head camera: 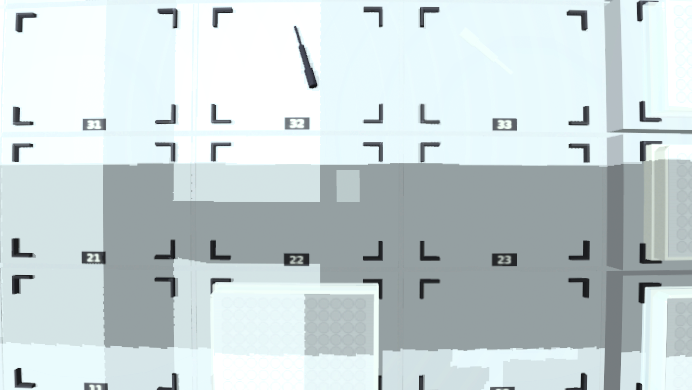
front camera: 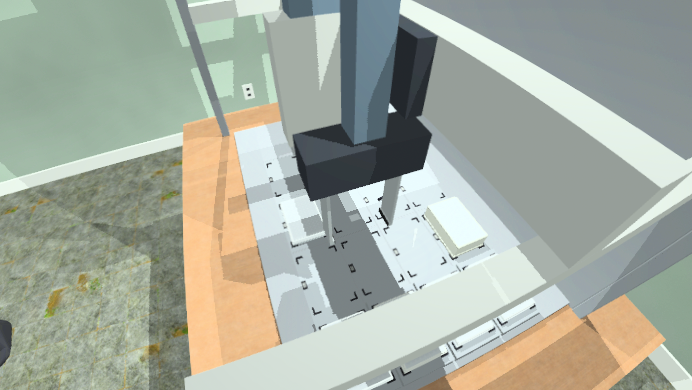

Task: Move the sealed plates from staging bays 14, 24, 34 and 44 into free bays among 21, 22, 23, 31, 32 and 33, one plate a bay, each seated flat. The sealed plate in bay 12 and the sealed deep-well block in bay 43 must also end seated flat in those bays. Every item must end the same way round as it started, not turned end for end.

my gripper: front camera 357, 226; not seen in the head camera view (out of frame)
sealed deep-well block: front camera 459, 232; not seen in the head camera view (out of frame)
sealed plate: head camera; front camera
same spot on sealed plate: (front camera: 304, 222) = (head camera: 320, 347)
